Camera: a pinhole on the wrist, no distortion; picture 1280 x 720 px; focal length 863.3 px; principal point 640.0 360.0 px. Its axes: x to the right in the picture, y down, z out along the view. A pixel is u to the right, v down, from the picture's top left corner.
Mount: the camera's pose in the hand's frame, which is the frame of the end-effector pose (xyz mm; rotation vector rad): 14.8 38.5 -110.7 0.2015 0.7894 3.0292
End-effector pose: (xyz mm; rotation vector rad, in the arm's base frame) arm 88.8 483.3 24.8 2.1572 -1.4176 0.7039
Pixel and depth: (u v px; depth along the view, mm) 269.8 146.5 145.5
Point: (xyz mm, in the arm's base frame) -9.4 374.7 106.1
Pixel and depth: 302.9 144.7 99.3
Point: 4.8 425.8 108.6
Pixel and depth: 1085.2 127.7 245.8
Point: -129.2 406.7 -71.0
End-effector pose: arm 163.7 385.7 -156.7 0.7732 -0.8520 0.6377
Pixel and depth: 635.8 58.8 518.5
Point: -237.9 453.2 164.7
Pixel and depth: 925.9 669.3 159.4
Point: 78.9 371.9 -121.1
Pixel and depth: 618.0 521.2 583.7
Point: -137.1 175.4 198.4
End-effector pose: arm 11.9 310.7 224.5 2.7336 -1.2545 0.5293
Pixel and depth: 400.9 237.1 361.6
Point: -39.0 -7.6 108.6
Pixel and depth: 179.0 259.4 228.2
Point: 0.7 69.4 215.2
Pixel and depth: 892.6 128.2 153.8
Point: -106.1 217.9 203.5
